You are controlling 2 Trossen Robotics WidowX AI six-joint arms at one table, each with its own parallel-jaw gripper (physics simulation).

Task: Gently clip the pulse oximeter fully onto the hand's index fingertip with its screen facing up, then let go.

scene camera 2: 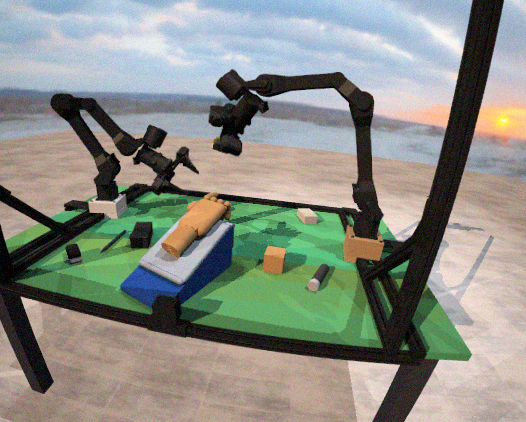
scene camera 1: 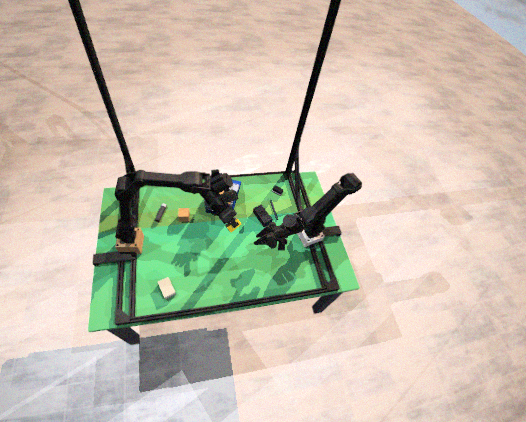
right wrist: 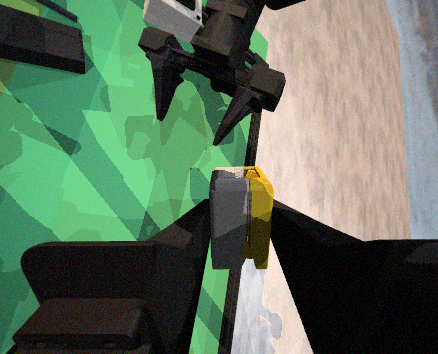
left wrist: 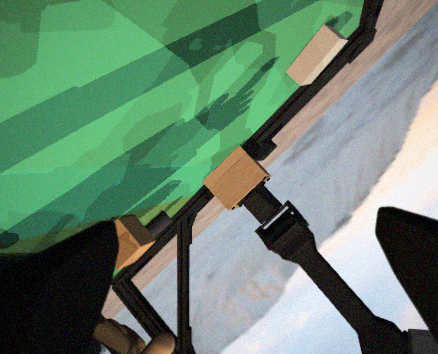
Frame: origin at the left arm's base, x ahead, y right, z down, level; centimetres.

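Seen in the pictures: left gripper, fingertip midpoint: (scene camera 2: pixel 191 182) (scene camera 1: pixel 255 240) (right wrist: pixel 186 132) (left wrist: pixel 247 227); right gripper, fingertip midpoint: (scene camera 2: pixel 219 145) (scene camera 1: pixel 234 224) (right wrist: pixel 238 205); left arm's base, origin of the base link: (scene camera 2: pixel 107 197) (scene camera 1: pixel 311 231); right arm's base, origin of the base link: (scene camera 2: pixel 365 233) (scene camera 1: pixel 128 237) (left wrist: pixel 251 192).
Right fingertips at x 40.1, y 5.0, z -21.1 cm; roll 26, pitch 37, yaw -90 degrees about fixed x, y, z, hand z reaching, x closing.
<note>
Offsets run from my right fingertips to a thing's top centre. "spot": to the spot under its first point. Level surfaces: height alone.
My right gripper (scene camera 1: pixel 231 221) (scene camera 2: pixel 225 146) is shut on the grey and yellow pulse oximeter {dx +0.7, dy +0.0, dz -3.1 cm} (right wrist: pixel 240 218) (scene camera 1: pixel 234 227). It holds the oximeter high in the air, above and beyond the fingertips of the tan model hand {spot: dx -3.2, dy +28.9, dz +13.2 cm} (scene camera 2: pixel 198 219). The hand lies on a grey pad on a blue wedge (scene camera 2: pixel 178 274) (scene camera 1: pixel 236 186), and its fingers show at the bottom of the left wrist view (left wrist: pixel 130 341). My left gripper (scene camera 1: pixel 267 244) (scene camera 2: pixel 176 179) (right wrist: pixel 186 132) is open and empty. It hovers above the table beside the hand. In scene camera 1 the hand is hidden under the right arm.
An orange cube {dx +16.3, dy +27.4, dz +22.0 cm} (scene camera 1: pixel 183 214) (scene camera 2: pixel 274 259), a dark cylinder {dx +27.0, dy +33.4, dz +24.2 cm} (scene camera 1: pixel 161 212) (scene camera 2: pixel 317 277) and a cream block {dx +33.5, dy -6.6, dz +24.0 cm} (scene camera 1: pixel 166 288) (scene camera 2: pixel 306 216) (left wrist: pixel 316 54) lie on the green table {dz +27.0 cm} (scene camera 1: pixel 219 268). A black box {dx -21.9, dy +14.3, dz +23.5 cm} (scene camera 1: pixel 262 214) (scene camera 2: pixel 141 234), a pen {dx -29.9, dy +17.0, dz +26.0 cm} (scene camera 2: pixel 113 240) and a small black item {dx -36.9, dy +27.0, dz +23.7 cm} (scene camera 2: pixel 73 253) lie near the left arm's base.
</note>
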